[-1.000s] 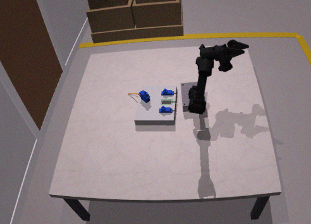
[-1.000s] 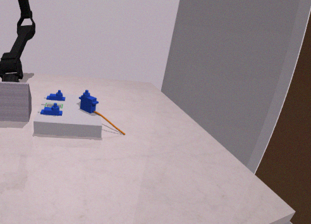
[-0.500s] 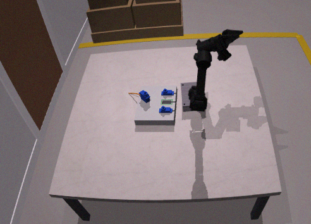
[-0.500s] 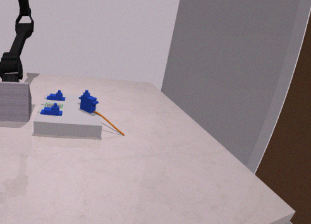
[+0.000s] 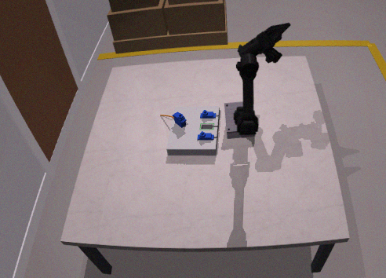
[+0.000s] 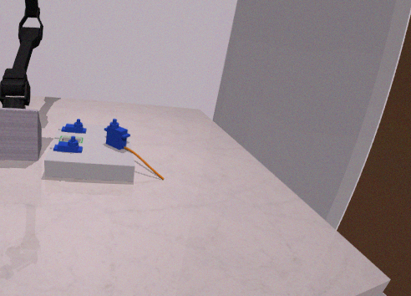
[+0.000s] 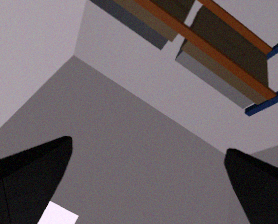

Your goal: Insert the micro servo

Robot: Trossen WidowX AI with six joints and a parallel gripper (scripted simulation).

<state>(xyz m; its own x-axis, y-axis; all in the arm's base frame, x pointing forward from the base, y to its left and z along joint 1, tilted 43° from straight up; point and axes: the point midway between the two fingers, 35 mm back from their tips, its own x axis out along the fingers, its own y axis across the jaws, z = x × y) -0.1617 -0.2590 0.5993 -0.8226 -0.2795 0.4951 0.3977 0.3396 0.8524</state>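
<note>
My gripper tip is now 440 mm short of the grey deck, 270 mm to the left of it and 720 mm above it.
</note>
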